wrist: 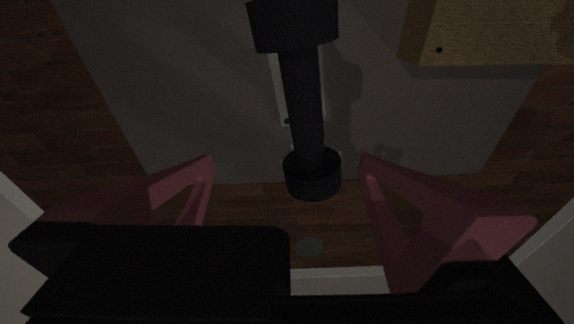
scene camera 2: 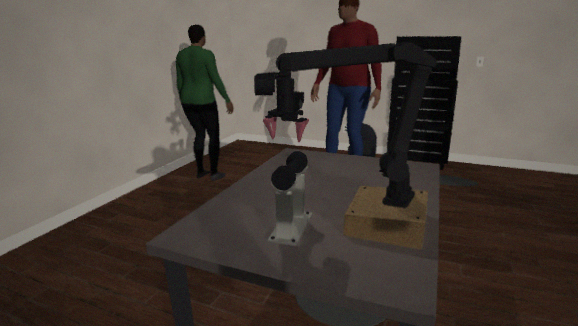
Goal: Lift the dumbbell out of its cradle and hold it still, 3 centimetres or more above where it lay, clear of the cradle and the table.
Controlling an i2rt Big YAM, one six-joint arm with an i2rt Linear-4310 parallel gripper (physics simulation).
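Seen in the pictures: gripper, fingertip midpoint: [wrist: 286, 161] [scene camera 2: 285, 140]; arm's base, origin of the base link: [scene camera 2: 398, 199].
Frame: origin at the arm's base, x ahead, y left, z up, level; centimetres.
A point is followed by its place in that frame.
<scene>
The black dumbbell [scene camera 2: 283, 178] @(x 28.2, y 32.3, z 13.4 cm) [wrist: 306, 105] @(x 31.9, y 21.5, z 14.6 cm) lies across the two uprights of the pale cradle [scene camera 2: 285, 207] @(x 27.9, y 31.9, z 3.2 cm) [wrist: 280, 95] @(x 34.1, y 28.5, z -8.6 cm), which stands on the grey table [scene camera 2: 215, 225] @(x 56.0, y 37.0, z -9.4 cm) [wrist: 175, 100] @(x 56.3, y 32.7, z -9.4 cm). My gripper [scene camera 2: 286, 140] @(x 33.7, y 22.4, z 22.8 cm) [wrist: 286, 161] @(x 33.7, y 22.4, z 22.8 cm) is open and empty, with its pink fingers pointing down. It hangs above and apart from the dumbbell, higher than its heads in the scene view. In the wrist view the handle runs from the top middle down to the far head, which shows between the spread fingertips. Most of the cradle is hidden under the dumbbell there.
The arm's base is fixed on a wooden block [scene camera 2: 382, 230] @(x 0.2, y 15.9, z -4.9 cm) [wrist: 480, 35] @(x 6.2, y 12.8, z -0.7 cm), right of the cradle. A person in a red top [scene camera 2: 352, 55] stands behind the table, and a person in a green top [scene camera 2: 196, 75] stands to the left. A black drawer cabinet [scene camera 2: 426, 105] stands at the back.
</scene>
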